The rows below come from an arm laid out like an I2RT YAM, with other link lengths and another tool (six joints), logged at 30 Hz.
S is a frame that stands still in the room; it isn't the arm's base.
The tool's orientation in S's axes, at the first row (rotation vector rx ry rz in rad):
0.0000 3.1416 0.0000
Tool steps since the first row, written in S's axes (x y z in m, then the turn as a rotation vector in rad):
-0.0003 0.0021 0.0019 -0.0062 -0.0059 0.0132
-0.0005 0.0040 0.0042 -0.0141 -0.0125 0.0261
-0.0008 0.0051 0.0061 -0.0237 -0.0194 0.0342
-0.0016 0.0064 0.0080 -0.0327 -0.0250 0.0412
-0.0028 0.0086 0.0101 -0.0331 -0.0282 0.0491
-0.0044 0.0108 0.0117 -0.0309 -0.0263 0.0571
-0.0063 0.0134 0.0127 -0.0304 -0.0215 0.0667
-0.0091 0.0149 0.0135 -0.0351 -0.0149 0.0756
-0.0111 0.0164 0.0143 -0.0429 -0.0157 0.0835
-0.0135 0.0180 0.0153 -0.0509 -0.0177 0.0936
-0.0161 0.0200 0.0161 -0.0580 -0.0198 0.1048
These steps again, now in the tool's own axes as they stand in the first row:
0.0003 0.0021 -0.0019 0.0062 -0.0059 -0.0132
0.0005 0.0040 -0.0042 0.0141 -0.0125 -0.0261
0.0008 0.0051 -0.0061 0.0237 -0.0194 -0.0342
0.0016 0.0064 -0.0080 0.0327 -0.0250 -0.0412
0.0028 0.0086 -0.0101 0.0331 -0.0282 -0.0491
0.0044 0.0108 -0.0117 0.0309 -0.0263 -0.0571
0.0063 0.0134 -0.0127 0.0304 -0.0215 -0.0667
0.0091 0.0149 -0.0135 0.0351 -0.0149 -0.0756
0.0111 0.0164 -0.0143 0.0429 -0.0157 -0.0835
0.0135 0.0180 -0.0153 0.0509 -0.0177 -0.0936
0.0161 0.0200 -0.0161 0.0580 -0.0198 -0.1048

